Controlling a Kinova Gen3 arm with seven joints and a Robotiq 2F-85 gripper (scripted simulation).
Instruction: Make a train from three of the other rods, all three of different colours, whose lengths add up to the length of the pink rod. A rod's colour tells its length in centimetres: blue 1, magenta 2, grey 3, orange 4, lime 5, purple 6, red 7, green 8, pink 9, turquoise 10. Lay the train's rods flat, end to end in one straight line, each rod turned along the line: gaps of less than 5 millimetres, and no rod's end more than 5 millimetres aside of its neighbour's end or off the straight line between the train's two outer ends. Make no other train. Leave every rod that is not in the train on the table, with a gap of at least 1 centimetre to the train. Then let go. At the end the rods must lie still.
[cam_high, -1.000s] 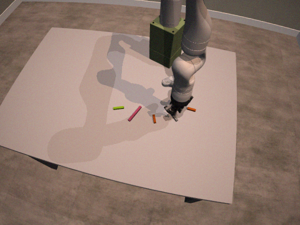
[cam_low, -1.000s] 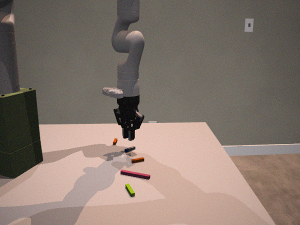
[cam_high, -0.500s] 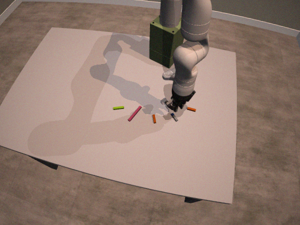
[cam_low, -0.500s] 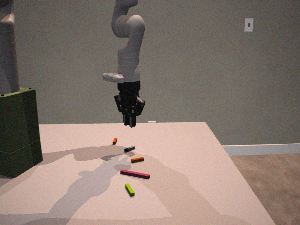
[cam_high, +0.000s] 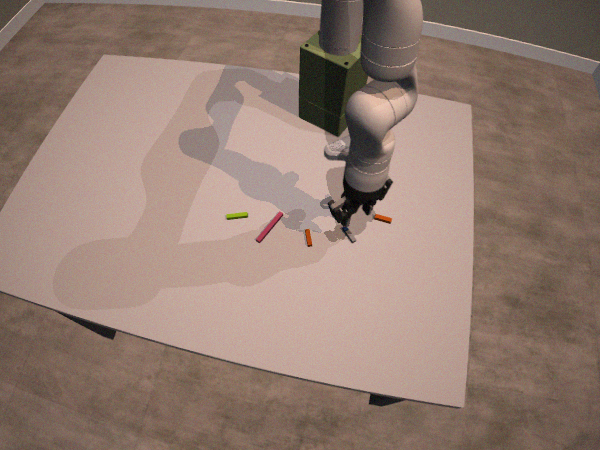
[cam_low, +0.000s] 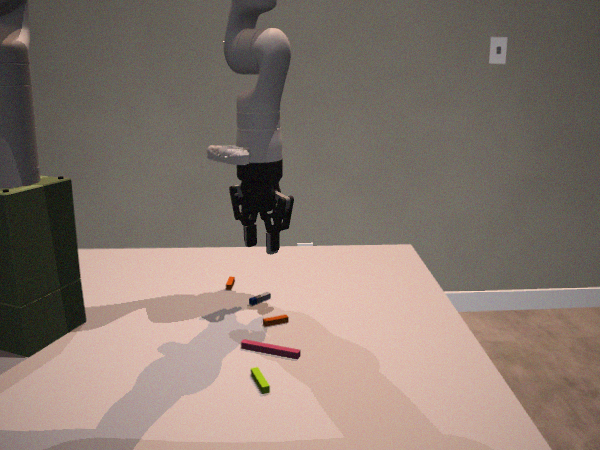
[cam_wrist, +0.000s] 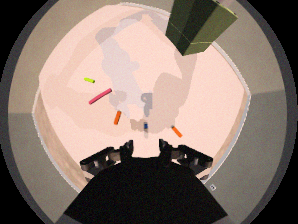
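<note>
My gripper is now 27 cm to the left of the lime rod, 10 cm above it and 4 cm past it. Round my hand: grey rod (10 cm below); then pink rod (19 cm to the right, 10 cm below, 1 cm behind); then blue rod (10 cm below, 2 cm behind, 1 cm to the right).
</note>
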